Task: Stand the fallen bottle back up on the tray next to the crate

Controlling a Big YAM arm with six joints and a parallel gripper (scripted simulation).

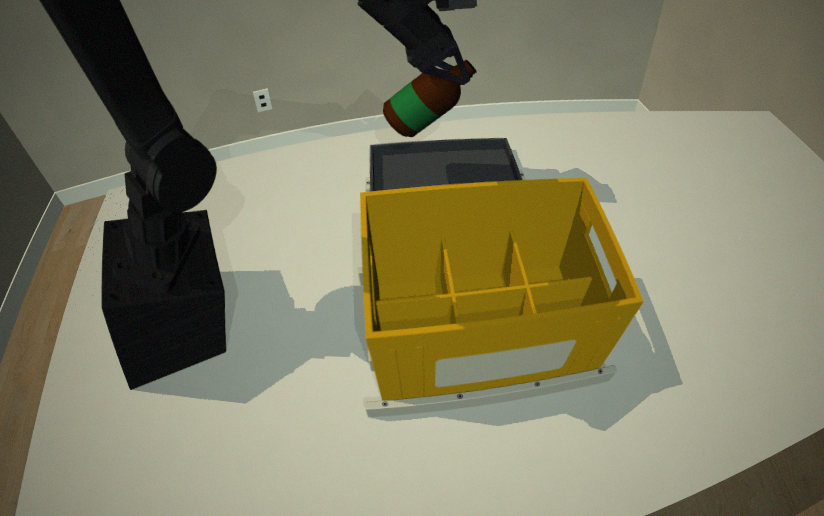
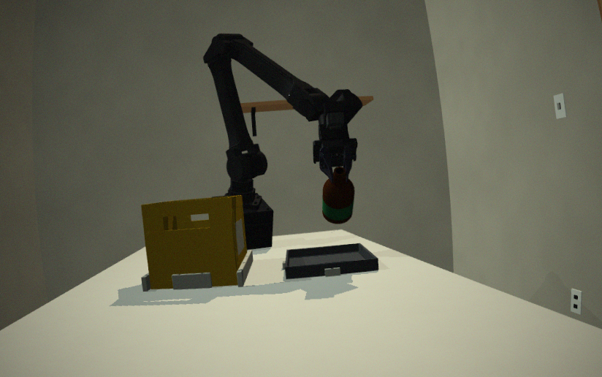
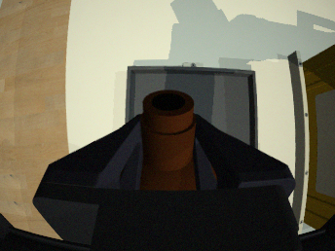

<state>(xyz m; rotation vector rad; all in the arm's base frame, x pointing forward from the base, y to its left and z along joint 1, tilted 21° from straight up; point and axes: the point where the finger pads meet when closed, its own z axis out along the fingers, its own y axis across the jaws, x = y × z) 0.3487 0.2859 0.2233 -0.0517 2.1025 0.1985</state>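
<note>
Right now my hand is 4 cm past the bottle, 1 cm to the left of it and 3 cm above it. Round my hand: tray: 2 cm behind, 4 cm to the right, 18 cm below; then yellow crate: 3 cm ahead, 32 cm to the right, 11 cm below.
</note>
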